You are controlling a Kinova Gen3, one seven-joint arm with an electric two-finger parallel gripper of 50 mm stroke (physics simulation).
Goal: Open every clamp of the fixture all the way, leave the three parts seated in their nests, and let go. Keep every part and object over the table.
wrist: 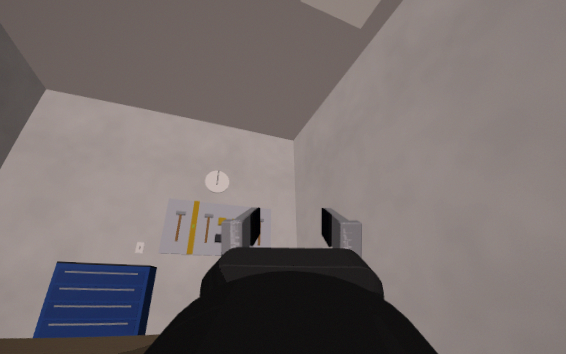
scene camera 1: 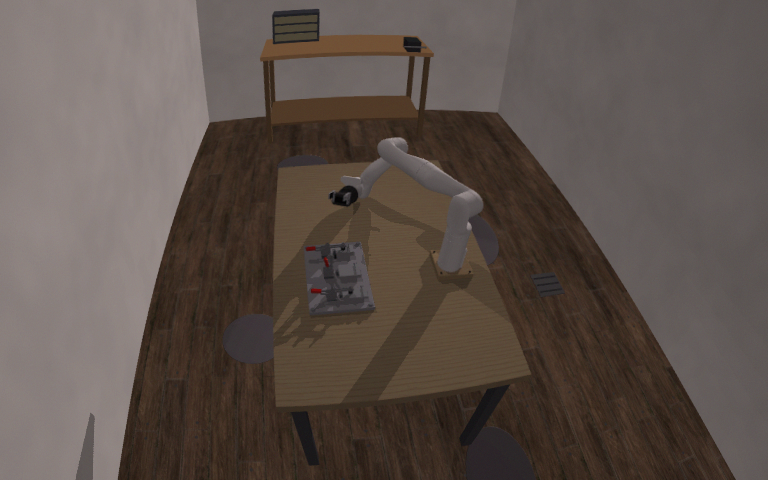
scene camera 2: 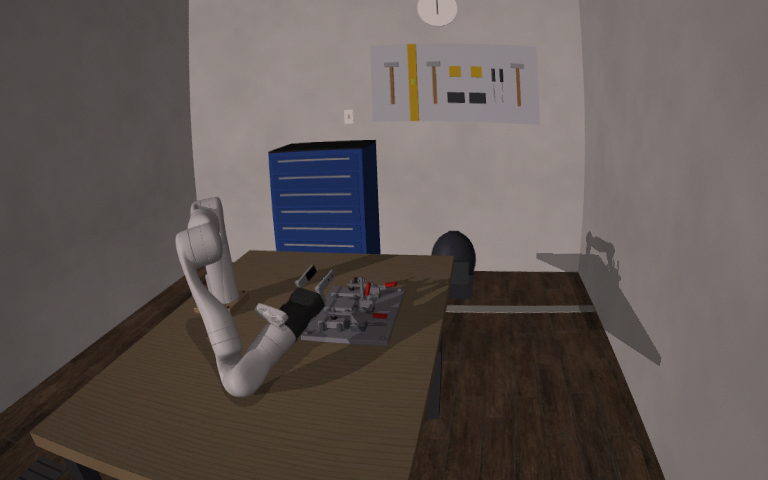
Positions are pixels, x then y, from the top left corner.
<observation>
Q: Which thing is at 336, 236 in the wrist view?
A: My gripper.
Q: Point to a red-handled toggle clamp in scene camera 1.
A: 328, 272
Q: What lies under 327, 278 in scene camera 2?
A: My gripper.
</observation>
